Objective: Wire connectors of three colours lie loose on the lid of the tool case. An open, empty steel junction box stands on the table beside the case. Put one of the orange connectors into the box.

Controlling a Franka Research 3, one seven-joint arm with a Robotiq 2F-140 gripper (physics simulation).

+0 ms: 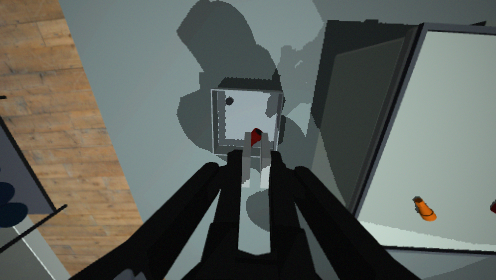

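My gripper [255,143] is shut on a dark red connector, which shows between the fingertips. Gripper and connector are over the near part of the steel junction box [215,117]; their exact height over it is hard to tell. The box is open on top, with a pale floor and a small dark round spot in its far left corner. An orange connector [425,209] lies on the tool case lid [450,125] at the lower right. Part of a red connector [494,206] shows at the right edge. The gripper hides part of the box's near wall.
The tool case's dark side [362,110] stands to the right of the box, with a gap between them. The grey table [130,90] ends at the left, with wooden floor [65,125] beyond. A dark-framed rack with blue round items [12,214] is at the left edge.
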